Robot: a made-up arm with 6 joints. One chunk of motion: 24 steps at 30 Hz.
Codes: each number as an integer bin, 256 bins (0 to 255) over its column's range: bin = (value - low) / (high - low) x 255, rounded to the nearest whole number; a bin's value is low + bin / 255 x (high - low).
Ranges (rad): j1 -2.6..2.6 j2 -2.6..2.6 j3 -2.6..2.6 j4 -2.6..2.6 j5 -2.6..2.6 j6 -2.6..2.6
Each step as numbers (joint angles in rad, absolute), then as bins.
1 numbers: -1.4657 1.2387 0.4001 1.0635 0.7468 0.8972
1 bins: 56 188 147 180 164 171
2 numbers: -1.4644 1.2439 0.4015 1.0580 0.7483 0.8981
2 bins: 56 188 147 179 164 172
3 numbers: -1.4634 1.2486 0.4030 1.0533 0.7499 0.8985
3 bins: 56 189 147 179 164 172
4 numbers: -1.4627 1.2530 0.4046 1.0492 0.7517 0.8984
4 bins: 56 189 147 179 164 172
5 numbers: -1.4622 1.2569 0.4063 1.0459 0.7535 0.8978
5 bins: 56 189 147 179 164 172
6 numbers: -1.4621 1.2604 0.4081 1.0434 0.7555 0.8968
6 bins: 56 189 148 179 165 171
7 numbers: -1.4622 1.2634 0.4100 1.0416 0.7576 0.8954
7 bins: 56 189 148 179 165 171
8 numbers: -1.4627 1.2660 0.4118 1.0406 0.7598 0.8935
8 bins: 56 190 148 179 165 171
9 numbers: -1.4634 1.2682 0.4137 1.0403 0.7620 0.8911
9 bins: 56 190 148 179 165 171
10 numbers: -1.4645 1.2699 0.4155 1.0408 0.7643 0.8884
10 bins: 56 190 148 179 165 171
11 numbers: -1.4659 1.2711 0.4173 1.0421 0.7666 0.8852
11 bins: 56 190 148 179 165 171
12 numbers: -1.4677 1.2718 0.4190 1.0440 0.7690 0.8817
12 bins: 56 190 148 179 165 171
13 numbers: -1.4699 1.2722 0.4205 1.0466 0.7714 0.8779
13 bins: 55 190 148 179 165 171
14 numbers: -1.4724 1.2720 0.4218 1.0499 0.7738 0.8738
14 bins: 55 190 148 179 165 170
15 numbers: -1.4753 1.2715 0.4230 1.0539 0.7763 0.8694
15 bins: 55 190 148 179 166 170
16 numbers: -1.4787 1.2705 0.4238 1.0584 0.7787 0.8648
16 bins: 55 190 148 179 166 170
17 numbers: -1.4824 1.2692 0.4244 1.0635 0.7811 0.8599
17 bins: 55 190 148 180 166 170
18 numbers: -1.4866 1.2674 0.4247 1.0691 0.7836 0.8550
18 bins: 55 190 148 180 166 169
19 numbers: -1.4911 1.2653 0.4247 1.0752 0.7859 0.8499
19 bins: 54 190 148 180 166 169
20 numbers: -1.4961 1.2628 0.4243 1.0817 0.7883 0.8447
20 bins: 54 189 148 181 166 169
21 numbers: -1.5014 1.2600 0.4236 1.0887 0.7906 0.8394
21 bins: 54 189 148 181 166 169
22 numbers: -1.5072 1.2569 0.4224 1.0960 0.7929 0.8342
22 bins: 54 189 148 181 166 168
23 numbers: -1.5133 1.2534 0.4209 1.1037 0.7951 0.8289
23 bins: 53 189 148 182 166 168
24 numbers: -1.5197 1.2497 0.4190 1.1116 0.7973 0.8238
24 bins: 53 189 148 182 167 168
